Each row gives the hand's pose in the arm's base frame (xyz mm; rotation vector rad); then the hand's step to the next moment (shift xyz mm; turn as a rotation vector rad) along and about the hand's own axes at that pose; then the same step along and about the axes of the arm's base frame.
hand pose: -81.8 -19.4 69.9 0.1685 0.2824 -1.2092
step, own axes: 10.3 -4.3 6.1 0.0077 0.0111 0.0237
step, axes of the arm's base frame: 0.1 -12.4 2.8 0.0159 -0.0096 0.0200
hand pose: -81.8 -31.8 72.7 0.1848 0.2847 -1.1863
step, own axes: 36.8 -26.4 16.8 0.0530 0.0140 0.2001
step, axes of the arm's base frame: -9.8 -47.1 4.6 0.0556 -0.0997 0.1732
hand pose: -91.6 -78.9 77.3 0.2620 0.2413 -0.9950
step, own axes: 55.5 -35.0 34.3 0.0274 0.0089 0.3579
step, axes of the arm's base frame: 2.1 -73.2 11.0 0.0506 -0.1334 0.3295
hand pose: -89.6 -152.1 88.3 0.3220 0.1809 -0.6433
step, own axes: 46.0 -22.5 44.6 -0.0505 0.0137 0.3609
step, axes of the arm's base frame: 25.3 -58.2 24.2 -0.0076 -0.0874 0.3540
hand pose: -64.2 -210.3 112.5 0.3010 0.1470 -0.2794
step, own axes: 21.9 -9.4 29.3 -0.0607 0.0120 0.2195
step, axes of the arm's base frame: 21.0 -23.2 21.1 -0.0320 -0.0423 0.2218
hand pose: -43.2 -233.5 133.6 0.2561 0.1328 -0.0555
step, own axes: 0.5 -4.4 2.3 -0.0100 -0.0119 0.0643
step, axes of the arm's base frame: 0.5 -4.9 1.0 -0.0028 -0.0276 0.0601
